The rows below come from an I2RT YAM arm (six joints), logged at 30 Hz.
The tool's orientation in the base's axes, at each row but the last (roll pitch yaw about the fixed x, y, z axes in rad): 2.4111 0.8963 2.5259; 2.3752 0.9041 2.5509; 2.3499 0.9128 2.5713; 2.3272 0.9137 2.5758; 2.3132 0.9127 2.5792; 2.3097 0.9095 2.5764; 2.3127 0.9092 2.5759; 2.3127 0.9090 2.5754; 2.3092 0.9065 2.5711
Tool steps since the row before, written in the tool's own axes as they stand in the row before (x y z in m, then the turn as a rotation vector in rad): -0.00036 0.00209 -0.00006 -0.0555 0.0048 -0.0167; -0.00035 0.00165 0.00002 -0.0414 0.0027 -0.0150; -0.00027 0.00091 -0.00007 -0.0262 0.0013 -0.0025; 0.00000 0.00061 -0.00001 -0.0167 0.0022 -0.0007; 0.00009 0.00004 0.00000 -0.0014 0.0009 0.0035; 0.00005 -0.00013 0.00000 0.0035 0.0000 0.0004; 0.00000 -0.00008 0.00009 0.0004 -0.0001 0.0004; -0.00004 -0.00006 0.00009 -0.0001 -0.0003 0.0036; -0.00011 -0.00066 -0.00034 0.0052 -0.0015 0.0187
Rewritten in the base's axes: 0.00014 0.00176 0.00118 0.0140 -0.0191 0.0531; 0.00011 0.00137 0.00097 0.0083 -0.0157 0.0404; -0.00001 0.00070 0.00064 0.0112 -0.0082 0.0224; -0.00008 0.00054 0.00028 0.0078 -0.0037 0.0145; -0.00005 0.00006 -0.00005 0.0036 0.0015 0.0001; -0.00001 -0.00010 -0.00010 -0.0015 0.0013 -0.0029; 0.00009 -0.00004 -0.00007 0.0001 0.0002 -0.0005; 0.00010 -0.00004 -0.00003 0.0031 0.0009 -0.0016; -0.00015 -0.00073 -0.00007 0.0133 0.0067 -0.0125
